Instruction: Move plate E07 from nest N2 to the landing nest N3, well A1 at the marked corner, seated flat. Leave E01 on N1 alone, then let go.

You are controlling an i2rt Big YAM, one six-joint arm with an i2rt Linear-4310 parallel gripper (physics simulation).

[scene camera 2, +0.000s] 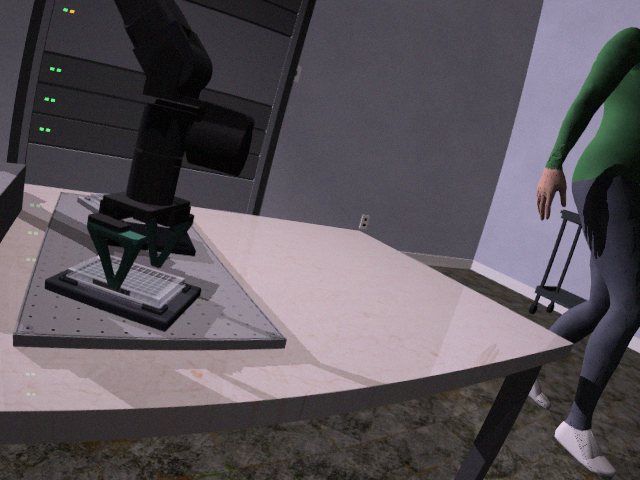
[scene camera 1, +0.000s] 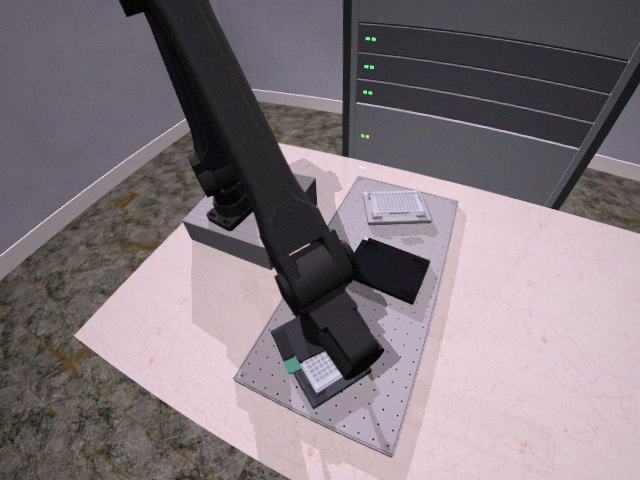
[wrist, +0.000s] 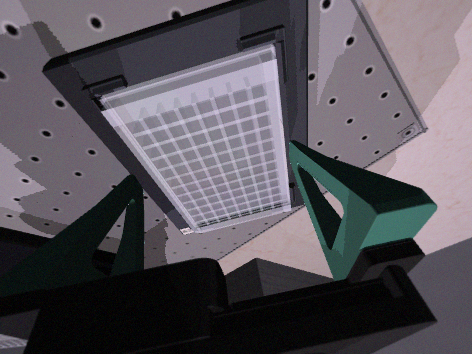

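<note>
A clear-white well plate (scene camera 1: 321,370) (scene camera 2: 160,285) (wrist: 215,150), apparently E07, sits in the dark nest (scene camera 1: 316,400) (scene camera 2: 103,305) (wrist: 165,60) at the front; its lettering is unreadable. My gripper (scene camera 2: 135,276) (wrist: 213,164) is open around this plate, one green finger outside each long side, tips low near the plate's height. Whether they touch is unclear. In scene camera 1, the arm hides part of the plate. The black nest (scene camera 1: 390,268) (scene camera 2: 180,246) in the middle holds no plate. Another white plate (scene camera 1: 395,203), apparently E01, sits on the light grey nest (scene camera 1: 398,222) at the back.
All three nests stand on a perforated grey board (scene camera 1: 258,370) (scene camera 2: 222,330) (wrist: 345,112) on the pale table (scene camera 1: 516,310) (scene camera 2: 361,304). The arm's grey base block (scene camera 1: 222,244) is left of the board. A rack (scene camera 1: 349,77) stands behind the table. A person (scene camera 2: 610,144) stands at the right.
</note>
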